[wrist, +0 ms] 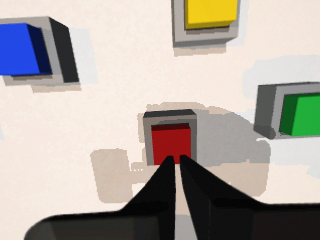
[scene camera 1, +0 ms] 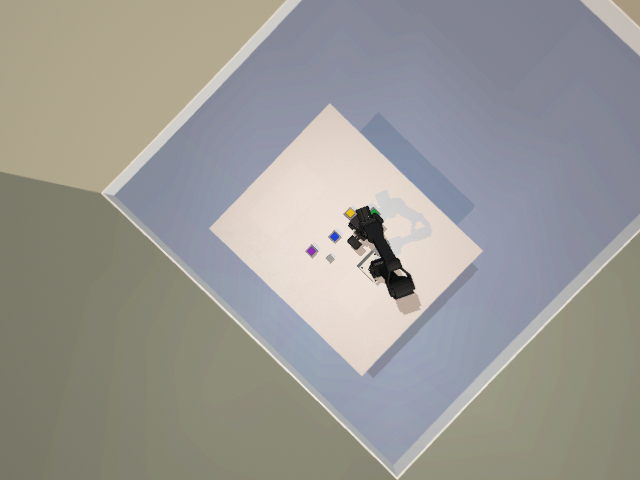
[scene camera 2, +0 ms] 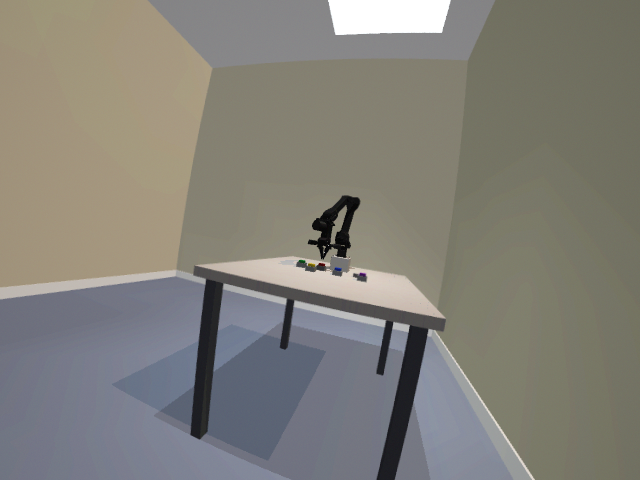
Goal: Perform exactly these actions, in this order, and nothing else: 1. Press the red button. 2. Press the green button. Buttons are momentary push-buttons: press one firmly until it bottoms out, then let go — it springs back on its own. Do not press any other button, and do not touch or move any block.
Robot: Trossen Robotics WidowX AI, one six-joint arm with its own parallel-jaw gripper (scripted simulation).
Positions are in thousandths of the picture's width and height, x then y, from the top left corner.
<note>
My gripper (wrist: 552, 673) is shut, holding nothing. Also in view: a red button (wrist: 523, 585).
</note>
